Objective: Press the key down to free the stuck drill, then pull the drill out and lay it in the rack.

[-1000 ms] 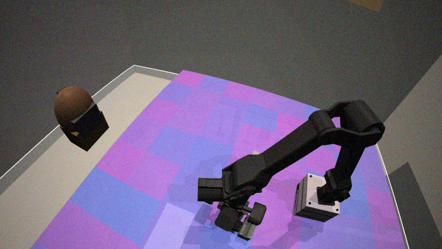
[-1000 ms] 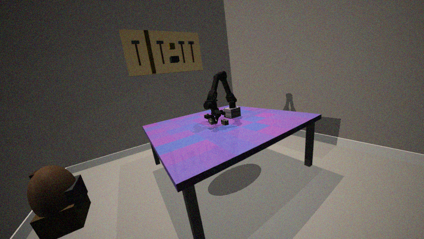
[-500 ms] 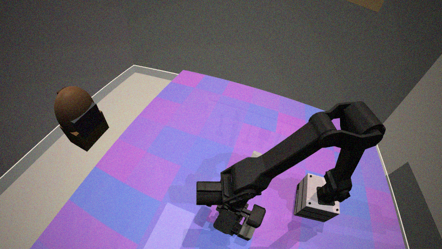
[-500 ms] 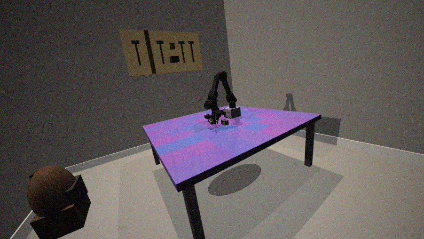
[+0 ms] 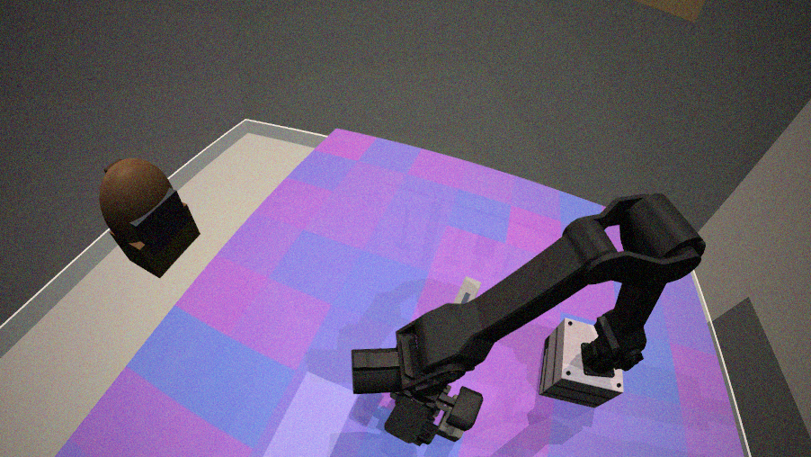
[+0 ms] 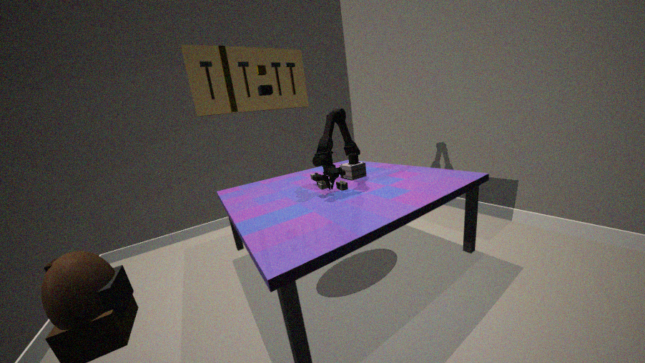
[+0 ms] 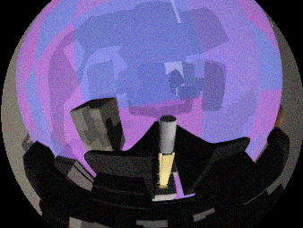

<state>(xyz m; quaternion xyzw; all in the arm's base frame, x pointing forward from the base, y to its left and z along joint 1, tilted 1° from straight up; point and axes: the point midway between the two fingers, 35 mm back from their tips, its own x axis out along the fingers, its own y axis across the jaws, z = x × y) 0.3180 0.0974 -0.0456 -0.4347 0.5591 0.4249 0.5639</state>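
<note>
The drill is 1 cm behind my gripper tip, 4 cm to the right of it and 3 cm above it. The rest, counted from my gripper tip: long grey block 4 cm behind, 16 cm to the right, 3 cm above; then grooved grey rack 7 cm behind, 2 cm to the left, 1 cm above; then dark key 5 cm behind, 19 cm to the right, 4 cm above.
</note>
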